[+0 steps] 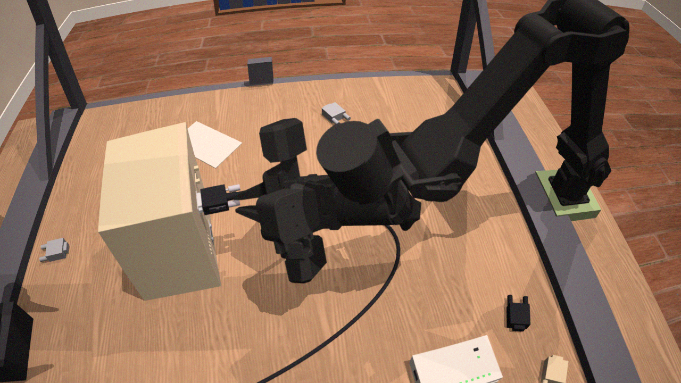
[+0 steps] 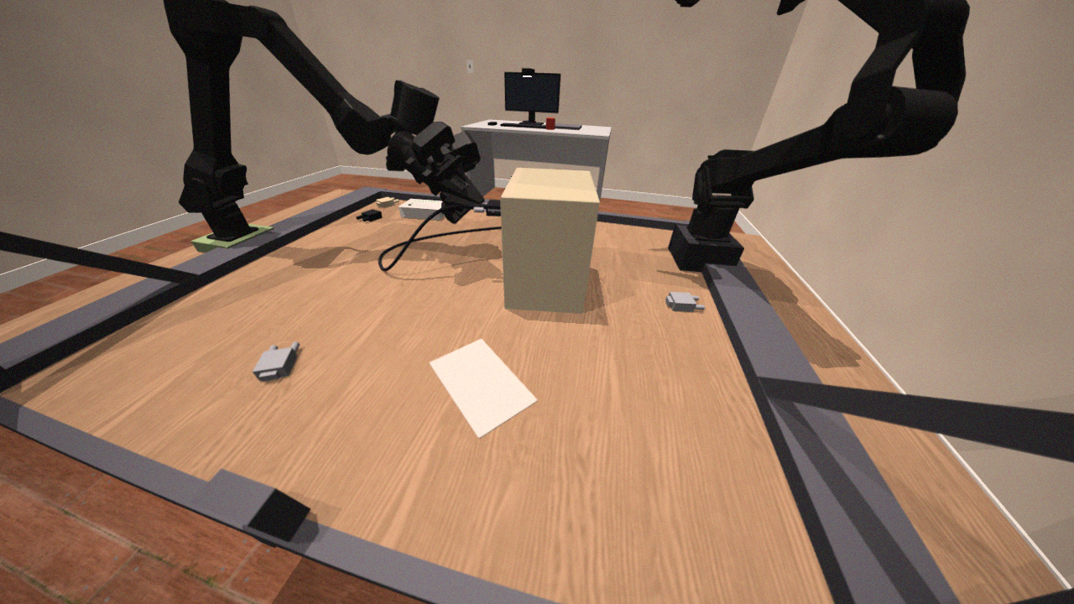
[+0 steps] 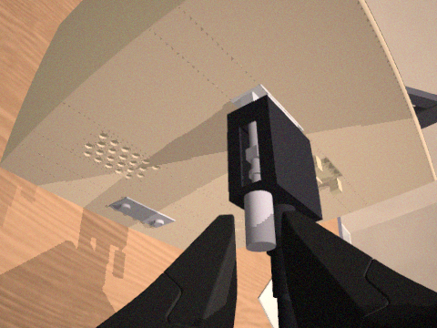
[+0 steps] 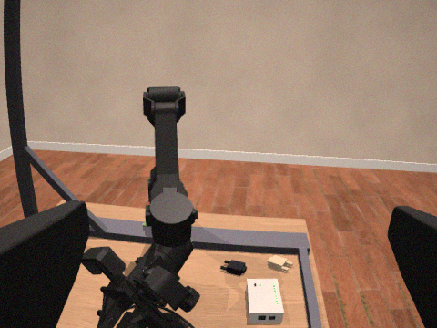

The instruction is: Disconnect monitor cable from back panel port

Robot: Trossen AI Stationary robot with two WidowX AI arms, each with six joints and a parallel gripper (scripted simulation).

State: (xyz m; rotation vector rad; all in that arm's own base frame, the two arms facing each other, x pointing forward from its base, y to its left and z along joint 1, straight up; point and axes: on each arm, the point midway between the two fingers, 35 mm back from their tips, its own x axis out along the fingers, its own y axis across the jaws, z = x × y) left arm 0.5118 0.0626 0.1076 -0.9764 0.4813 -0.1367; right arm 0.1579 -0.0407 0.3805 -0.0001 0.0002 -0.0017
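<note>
Now: left hand 3 cm past the black monitor plug, 4 cm to the left of it and 1 cm above it. Round my left hand: white device 25 cm ahead, 17 cm to the left, 12 cm below; then white sheet 28 cm behind, 6 cm to the right, 13 cm below; then beige box 6 cm behind, 13 cm to the right, 5 cm below.
</note>
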